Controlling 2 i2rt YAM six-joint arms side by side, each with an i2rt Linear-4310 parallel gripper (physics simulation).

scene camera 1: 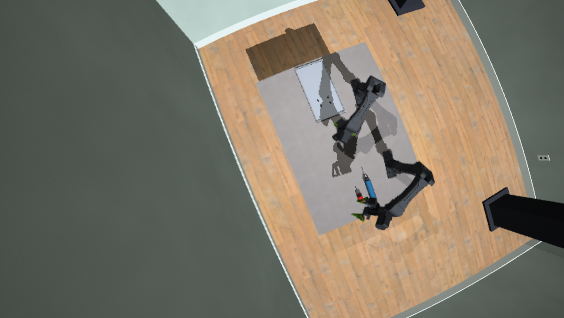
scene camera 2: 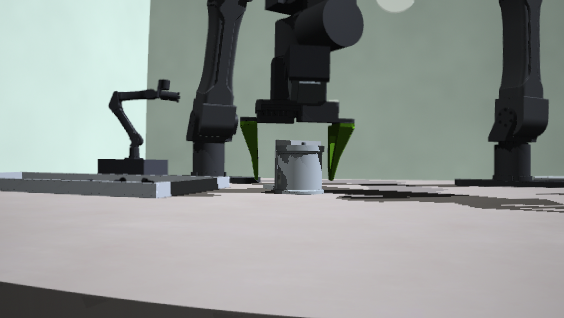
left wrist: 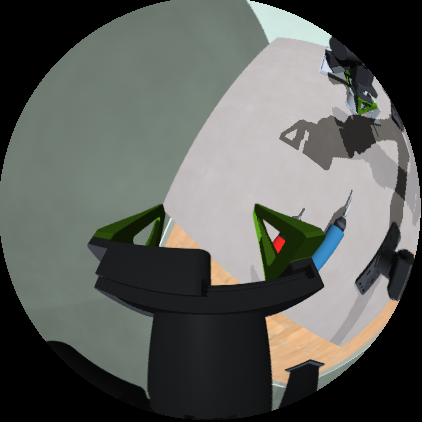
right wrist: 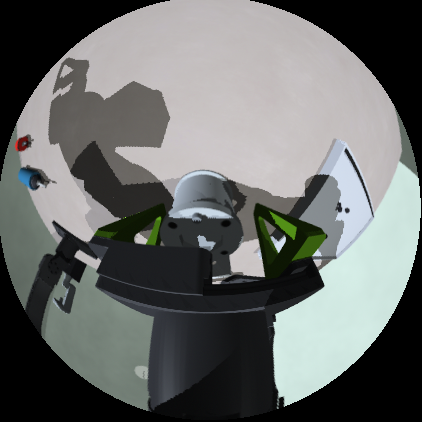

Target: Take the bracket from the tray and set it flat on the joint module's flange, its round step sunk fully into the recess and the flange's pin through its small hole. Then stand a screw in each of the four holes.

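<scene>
The grey joint module stands upright, its holed flange on top. The light grey bracket stands upright behind it, off the flange; its upper edge shows in scene camera 2, and most of it is hidden in the right wrist view. My right gripper is open and low, its fingers on either side of the module and bracket as seen in scene camera 2; how far back they are is unclear. Dark screws lie in the tray. My left gripper is open and empty.
A blue-handled tool and a red tool lie close to the left gripper. A small dark robot arm stands in the background. A black post stands off the mat.
</scene>
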